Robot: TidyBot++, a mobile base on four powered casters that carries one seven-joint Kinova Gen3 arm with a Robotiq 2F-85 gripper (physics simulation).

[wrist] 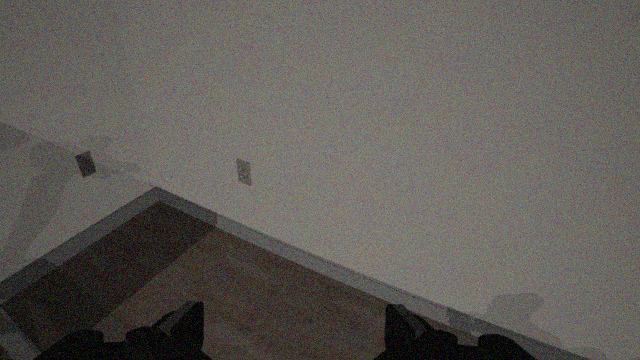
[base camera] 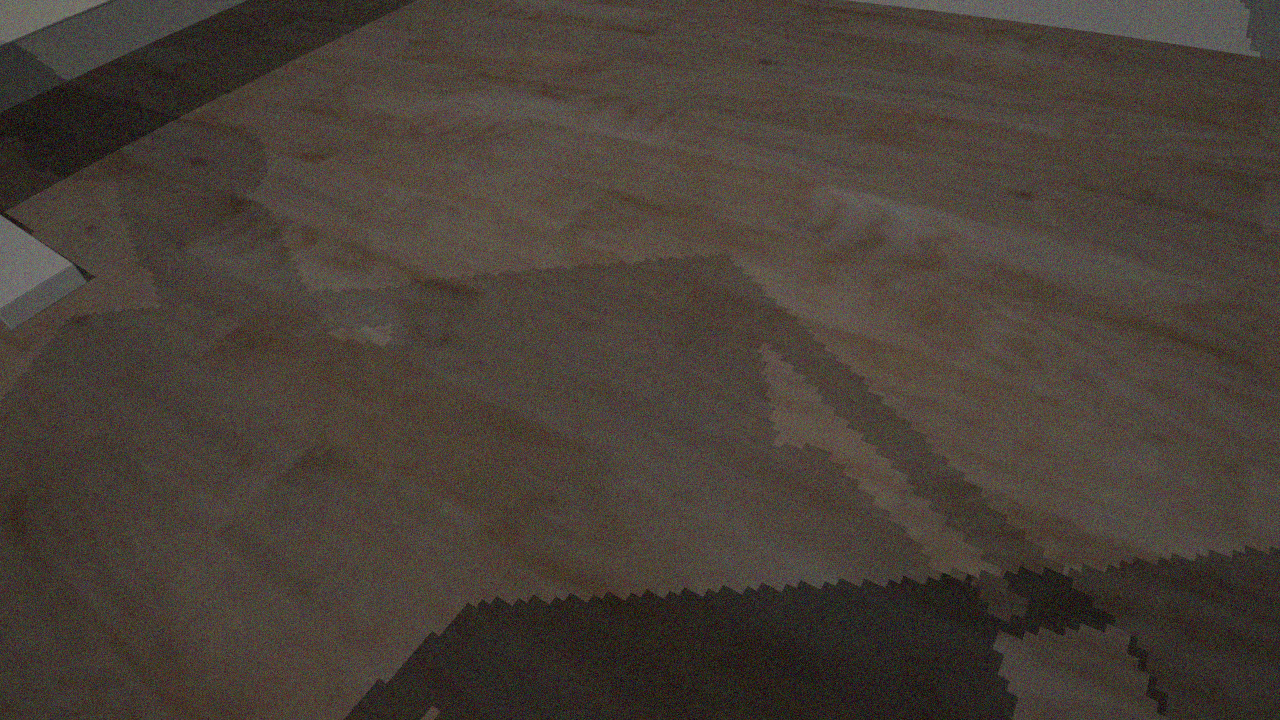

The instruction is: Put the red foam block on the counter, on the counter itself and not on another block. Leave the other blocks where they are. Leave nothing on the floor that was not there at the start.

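Frame: origin at the arm's base, x left, y up, z ahead, level; centimetres.
Seen in the pictures: gripper, fingertip midpoint: (wrist: 295, 324).
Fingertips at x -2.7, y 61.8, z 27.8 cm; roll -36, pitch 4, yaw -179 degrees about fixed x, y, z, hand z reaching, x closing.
A point is followed by its place in that frame.
My gripper (wrist: 295, 324) @[x -2.7, y 61.8, z 27.8 cm] is open, with its two dark fingers wide apart at the bottom edge of the wrist view and no thing between them. Floor and wall show beyond the fingers. The red foam block, the other blocks and the counter do not show in the base camera view or in the wrist view.
The wood floor (base camera: 626, 402) @[x 4.8, y -39.6, z 41.9 cm] (wrist: 280, 285) @[x 0.5, y -39.7, z 114.5 cm] meets pale walls (wrist: 375, 125) @[x -31.0, y 35.0, z 113.1 cm] in a corner, with a grey baseboard (wrist: 300, 255) @[x -8.8, y -33.6, z 126.2 cm] along them. A white flat-topped piece (base camera: 31, 273) juts in at the base view's left edge. Shadows lie across the floor.
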